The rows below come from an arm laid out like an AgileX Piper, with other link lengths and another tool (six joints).
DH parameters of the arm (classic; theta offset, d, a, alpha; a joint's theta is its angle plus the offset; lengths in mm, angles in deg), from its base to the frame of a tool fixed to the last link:
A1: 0 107.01 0 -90
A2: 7.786 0 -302.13 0
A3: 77.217 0 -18.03 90
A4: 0 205.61 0 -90
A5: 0 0 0 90
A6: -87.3 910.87 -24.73 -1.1
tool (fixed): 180 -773.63 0 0
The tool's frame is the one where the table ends.
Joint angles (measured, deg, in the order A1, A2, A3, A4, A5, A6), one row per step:
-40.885 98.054 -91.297 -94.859 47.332 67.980
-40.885 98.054 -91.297 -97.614 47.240 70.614
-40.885 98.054 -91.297 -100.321 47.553 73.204
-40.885 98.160 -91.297 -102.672 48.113 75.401
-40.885 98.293 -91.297 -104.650 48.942 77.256
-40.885 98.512 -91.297 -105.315 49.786 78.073
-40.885 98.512 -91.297 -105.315 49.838 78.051
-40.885 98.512 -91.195 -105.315 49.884 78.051
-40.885 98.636 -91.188 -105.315 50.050 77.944
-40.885 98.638 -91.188 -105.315 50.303 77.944
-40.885 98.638 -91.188 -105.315 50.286 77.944
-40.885 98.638 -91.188 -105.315 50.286 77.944
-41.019 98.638 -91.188 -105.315 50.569 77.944
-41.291 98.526 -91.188 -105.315 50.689 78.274
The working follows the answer.
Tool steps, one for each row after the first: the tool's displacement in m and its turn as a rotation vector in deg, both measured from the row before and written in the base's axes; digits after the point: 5 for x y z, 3 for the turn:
0.00062 0.00060 0.00517 -1.977 -0.820 0.331
-0.00021 0.00060 0.00518 -1.985 -0.836 0.017
-0.00028 0.00017 0.00386 -1.715 -0.633 -0.196
-0.00078 -0.00003 0.00317 -1.503 -0.568 -0.452
-0.00082 -0.00085 0.00027 -0.510 -0.349 -0.650
-0.00012 -0.00002 0.00002 -0.011 0.013 -0.054
-0.00006 -0.00006 -0.00054 0.057 0.069 -0.044
0.00016 -0.00054 -0.00087 0.051 0.176 -0.179
-0.00058 -0.00011 0.00013 -0.050 -0.042 -0.244
0.00004 0.00001 -0.00001 0.003 0.003 0.016
0.00000 0.00000 0.00000 0.000 0.000 0.000
-0.00143 -0.00069 0.00016 -0.058 -0.049 -0.407
-0.00234 -0.00076 0.00101 -0.101 -0.430 -0.329

Tool pose at each row, in the base's axes (x y z in m, rotation vector in deg; rounded; the steps above come from the unrounded poses):
0.25142 -0.32492 0.41862 86.918 19.590 -17.716
0.25204 -0.32432 0.42378 84.996 18.796 -17.083
0.25183 -0.32372 0.42896 83.129 17.762 -16.691
0.25155 -0.32355 0.43282 81.544 16.794 -16.588
0.25077 -0.32358 0.43599 80.205 15.742 -16.714
0.24994 -0.32443 0.43626 79.852 14.913 -17.054
0.24982 -0.32445 0.43628 79.849 14.884 -17.108
0.24977 -0.32451 0.43574 79.905 14.921 -17.188
0.24993 -0.32506 0.43488 79.964 14.951 -17.454
0.24934 -0.32516 0.43501 79.960 14.739 -17.631
0.24938 -0.32516 0.43500 79.961 14.753 -17.619
0.24938 -0.32516 0.43500 79.961 14.753 -17.619
0.24796 -0.32584 0.43516 79.977 14.421 -17.926
0.24561 -0.32661 0.43617 79.985 13.821 -17.903

